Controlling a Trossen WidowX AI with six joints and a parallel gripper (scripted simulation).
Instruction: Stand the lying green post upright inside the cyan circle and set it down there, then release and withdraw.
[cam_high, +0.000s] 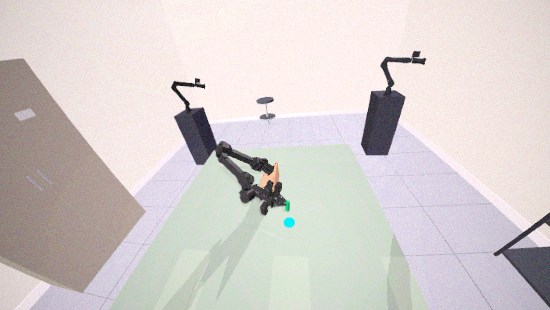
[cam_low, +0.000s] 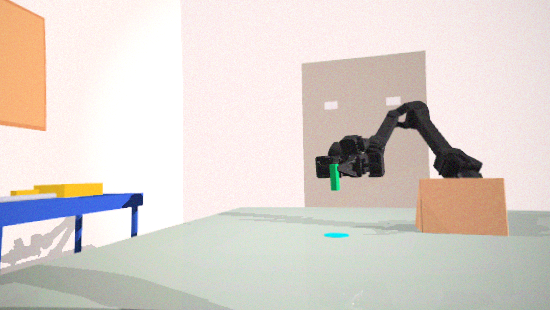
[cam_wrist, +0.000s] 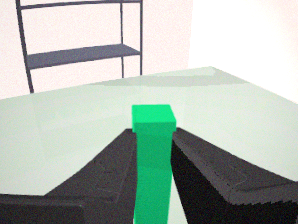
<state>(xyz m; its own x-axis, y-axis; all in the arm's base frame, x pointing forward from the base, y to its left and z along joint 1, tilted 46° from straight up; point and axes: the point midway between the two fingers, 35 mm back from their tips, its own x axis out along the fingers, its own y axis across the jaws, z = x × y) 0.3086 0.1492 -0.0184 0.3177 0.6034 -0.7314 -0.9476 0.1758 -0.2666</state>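
Right now the cyan circle is 16 cm below my gripper tip. Round my gripper tip: green post: 2 cm below.
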